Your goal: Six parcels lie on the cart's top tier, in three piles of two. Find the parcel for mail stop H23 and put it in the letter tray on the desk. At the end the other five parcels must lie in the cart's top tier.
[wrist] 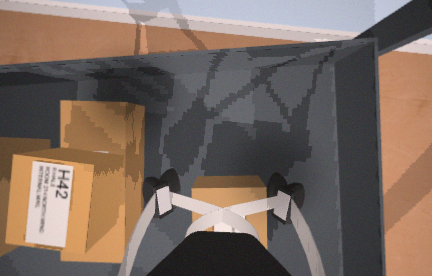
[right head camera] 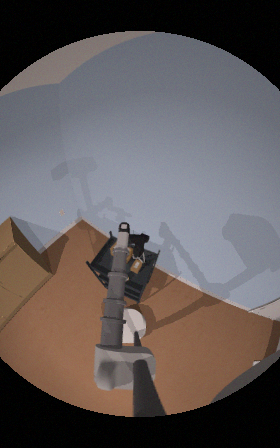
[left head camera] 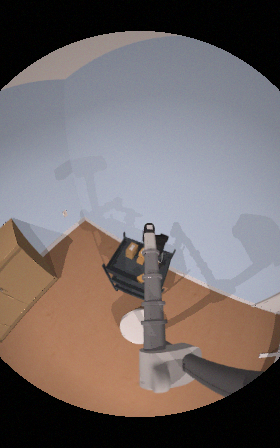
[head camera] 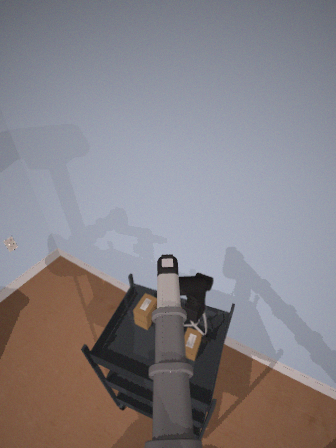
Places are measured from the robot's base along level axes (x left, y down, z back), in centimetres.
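Where they show: gripper, between the fingertips: (wrist: 222,186) (right head camera: 137,262) (head camera: 192,335); robot's base, origin of its link: (right head camera: 126,324) (left head camera: 138,325).
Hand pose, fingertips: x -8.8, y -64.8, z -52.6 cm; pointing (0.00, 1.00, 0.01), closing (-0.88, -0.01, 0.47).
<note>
Each offset is from my fingertips to the centre of the thing. "pt": to the spot under its first point.
My gripper (wrist: 222,186) (head camera: 195,329) is open over the cart's top tier (wrist: 356,150) (head camera: 127,345), its fingertips on either side of a brown parcel @[dx +1.1, dy -1.2, dz +3.6 cm] (wrist: 229,194) (head camera: 192,344) (right head camera: 136,265) with gaps to both. That parcel's white label is mostly hidden in the wrist view and too small to read in the head view. Left of it in the wrist view, a parcel labelled H42 @[dx +9.2, dy -6.4, dz -5.6 cm] (wrist: 82,200) rests tilted on a longer brown parcel @[dx +8.8, dy -1.3, dz -5.7 cm] (wrist: 100,125). Part of another parcel @[pt dx +13.6, dy -2.4, dz -11.1 cm] (wrist: 22,146) shows at the left edge. A labelled parcel @[dx +17.9, dy -6.2, dz -9.0 cm] (head camera: 144,311) (left head camera: 131,250) lies across the tier. The letter tray does not show.
The arm (head camera: 170,345) crosses above the cart and hides part of it. A wall (head camera: 200,150) stands behind the cart. A large tan piece of furniture @[pt dx +135.1, dy +18.7, dz +31.5 cm] (left head camera: 25,280) (right head camera: 20,275) stands at the left. A white round object (left head camera: 132,326) (right head camera: 134,325) is near the cart's front.
</note>
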